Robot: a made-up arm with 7 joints.
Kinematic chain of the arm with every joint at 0, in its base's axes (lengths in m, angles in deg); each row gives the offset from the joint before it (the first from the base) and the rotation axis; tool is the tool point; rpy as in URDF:
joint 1: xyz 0 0 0.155 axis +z
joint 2: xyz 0 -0.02 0.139 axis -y
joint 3: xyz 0 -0.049 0.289 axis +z
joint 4: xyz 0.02 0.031 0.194 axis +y
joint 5: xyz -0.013 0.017 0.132 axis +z
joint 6: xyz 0 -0.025 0.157 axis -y
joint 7: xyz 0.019 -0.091 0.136 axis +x
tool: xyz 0 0 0 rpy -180 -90 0
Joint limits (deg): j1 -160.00..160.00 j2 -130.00..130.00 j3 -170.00..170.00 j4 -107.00..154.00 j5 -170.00..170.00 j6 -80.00..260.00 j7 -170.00..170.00
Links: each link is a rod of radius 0.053 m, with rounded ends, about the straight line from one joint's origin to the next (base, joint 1, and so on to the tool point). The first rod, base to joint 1, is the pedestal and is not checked.
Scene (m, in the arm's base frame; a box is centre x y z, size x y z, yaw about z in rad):
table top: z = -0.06
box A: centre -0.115 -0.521 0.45 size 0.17 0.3 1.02 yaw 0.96
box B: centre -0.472 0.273 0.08 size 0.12 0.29 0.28 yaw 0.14
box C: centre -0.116 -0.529 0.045 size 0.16 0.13 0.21 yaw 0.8
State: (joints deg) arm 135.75 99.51 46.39 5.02 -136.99 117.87 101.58
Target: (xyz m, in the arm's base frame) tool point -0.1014 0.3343 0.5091
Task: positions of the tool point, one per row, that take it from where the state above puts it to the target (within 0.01 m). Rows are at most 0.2 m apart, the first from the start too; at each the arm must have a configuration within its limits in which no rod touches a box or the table.
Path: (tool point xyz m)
1: 0.4542 -0.5491 0.2390
2: 0.4709 -0.4894 0.4237
3: 0.4576 -0.3980 0.5931
4: 0.4072 -0.2847 0.7405
5: 0.3159 -0.1590 0.8556
6: 0.1280 -0.1809 0.8953
7: -0.0478 -0.1184 0.8889
8: -0.1686 0.0045 0.8351
9: -0.2119 0.1470 0.7431
10: -0.1813 0.2664 0.6285
11: -0.1014 0.3343 0.5091

